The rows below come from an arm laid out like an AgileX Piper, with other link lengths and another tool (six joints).
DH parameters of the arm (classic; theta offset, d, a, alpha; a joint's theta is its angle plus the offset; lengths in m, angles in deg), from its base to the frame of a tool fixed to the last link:
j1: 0 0.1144 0 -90
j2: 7.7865 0 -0.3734 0
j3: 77.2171 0 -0.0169 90
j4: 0 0.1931 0 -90
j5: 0 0 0 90
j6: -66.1 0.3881 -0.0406 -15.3
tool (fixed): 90 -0.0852 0 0
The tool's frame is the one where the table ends.
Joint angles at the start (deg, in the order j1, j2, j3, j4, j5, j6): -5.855 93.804 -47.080 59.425 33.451 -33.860
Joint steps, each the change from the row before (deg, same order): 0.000 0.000 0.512 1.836 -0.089 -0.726; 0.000 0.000 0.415 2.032 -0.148 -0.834; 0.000 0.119 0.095 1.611 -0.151 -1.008; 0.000 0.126 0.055 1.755 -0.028 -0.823; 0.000 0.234 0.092 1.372 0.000 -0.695; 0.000 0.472 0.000 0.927 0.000 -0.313; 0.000 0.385 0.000 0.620 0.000 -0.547
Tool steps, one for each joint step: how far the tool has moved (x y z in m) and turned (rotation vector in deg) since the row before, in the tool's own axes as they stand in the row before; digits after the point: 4 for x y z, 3 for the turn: 0.0003 0.0017 0.0002 -0.913 0.047 0.841; -0.0006 0.0027 -0.0003 -1.055 -0.111 0.817; -0.0016 0.0032 -0.0003 -0.785 -0.206 0.248; -0.0015 0.0038 -0.0004 -0.974 -0.138 0.499; -0.0012 0.0021 0.0006 -0.657 0.005 0.462; -0.0018 0.0003 0.0018 -0.355 0.134 0.632; -0.0011 0.0000 0.0017 -0.112 0.123 0.145
